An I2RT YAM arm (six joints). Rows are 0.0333 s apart.
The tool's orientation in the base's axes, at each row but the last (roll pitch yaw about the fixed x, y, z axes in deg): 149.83 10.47 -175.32; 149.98 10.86 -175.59; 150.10 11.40 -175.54; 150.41 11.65 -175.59; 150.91 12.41 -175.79; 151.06 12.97 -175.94
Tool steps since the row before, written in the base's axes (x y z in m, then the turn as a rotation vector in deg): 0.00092 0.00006 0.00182 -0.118 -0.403 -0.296; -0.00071 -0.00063 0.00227 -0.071 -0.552 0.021; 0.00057 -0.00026 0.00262 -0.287 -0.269 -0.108; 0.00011 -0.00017 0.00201 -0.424 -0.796 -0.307; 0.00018 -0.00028 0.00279 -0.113 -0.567 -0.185; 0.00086 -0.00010 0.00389 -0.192 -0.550 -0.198
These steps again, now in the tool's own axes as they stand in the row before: -0.00124 0.00080 -0.00141 0.202 -0.471 0.031; 0.00032 0.00069 -0.00234 0.107 -0.451 -0.309; -0.00106 0.00096 -0.00228 0.322 -0.236 -0.083; -0.00050 0.00081 -0.00178 0.536 -0.762 -0.199; -0.00075 0.00105 -0.00249 0.190 -0.559 -0.142; -0.00170 0.00160 -0.00323 0.269 -0.537 -0.135
